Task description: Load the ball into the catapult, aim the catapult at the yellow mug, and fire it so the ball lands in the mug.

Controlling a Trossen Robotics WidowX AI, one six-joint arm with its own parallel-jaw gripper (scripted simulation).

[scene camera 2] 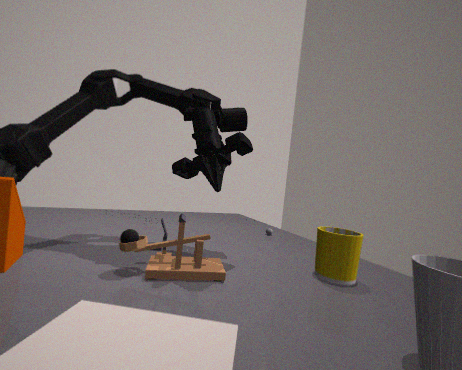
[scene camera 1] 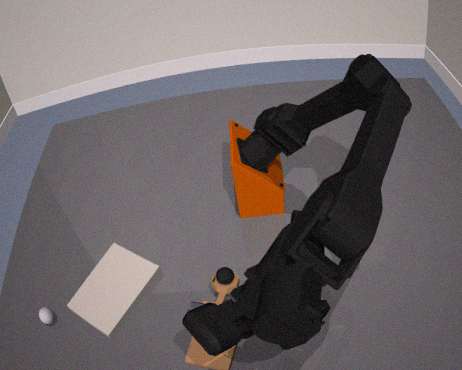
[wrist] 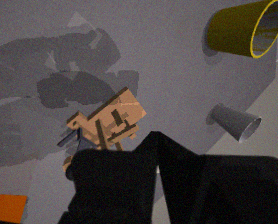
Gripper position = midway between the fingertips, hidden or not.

My gripper [scene camera 1: 229, 336] is shut, with nothing in its grasp. Further things: a yellow mug [scene camera 2: 338, 250], a grey cup [wrist: 241, 125], a flat white sheet [scene camera 2: 88, 328] and a wooden catapult [scene camera 2: 162, 265].
The flat white sheet is seen too in scene camera 1 [scene camera 1: 107, 297]. The wooden catapult also shows in the wrist view [wrist: 116, 119]. My gripper is seen too in scene camera 2 [scene camera 2: 218, 191] and in the wrist view [wrist: 154, 135]. Scene camera 1 misses the yellow mug: it is out of frame. Scene camera 1 does not show the grey cup: it is out of frame.
